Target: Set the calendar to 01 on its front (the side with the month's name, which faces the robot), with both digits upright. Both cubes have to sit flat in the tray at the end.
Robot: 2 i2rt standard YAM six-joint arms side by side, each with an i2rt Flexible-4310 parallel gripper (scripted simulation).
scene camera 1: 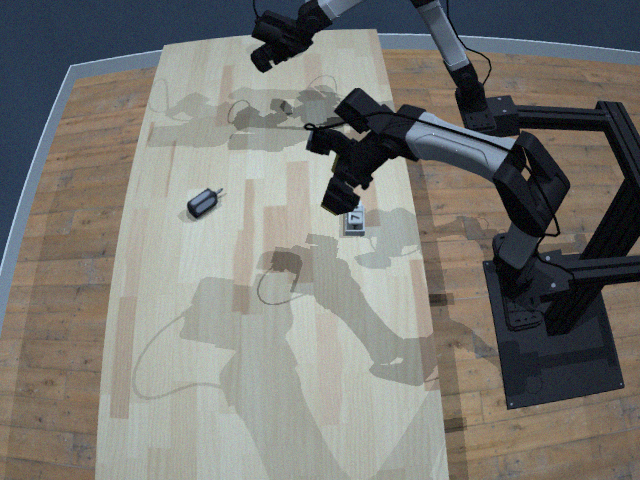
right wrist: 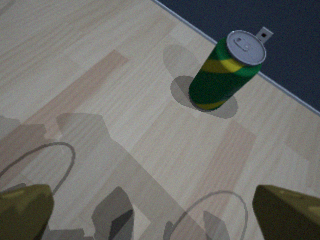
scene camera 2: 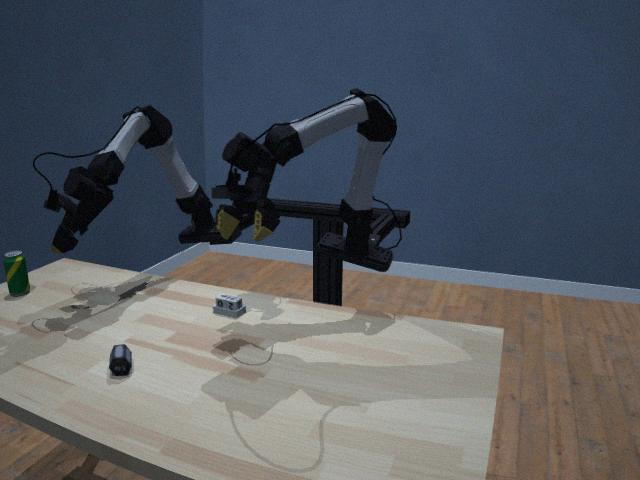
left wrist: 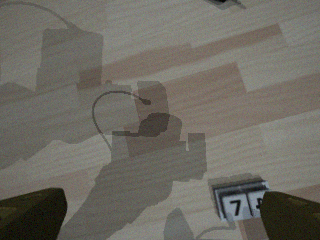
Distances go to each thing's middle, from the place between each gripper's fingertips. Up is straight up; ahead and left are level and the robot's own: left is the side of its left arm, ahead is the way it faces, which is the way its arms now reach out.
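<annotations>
There's a can (right wrist: 236,59) that's 22 cm to the right of my right hand (scene camera 2: 56,242) and 13 cm below it.
My left hand (scene camera 1: 328,189), for its part, is 710 mm to the left of the can, 130 mm short of it and 160 mm above it. Going by its middle, the can is nearer to my right hand than to my left hand.
</annotations>
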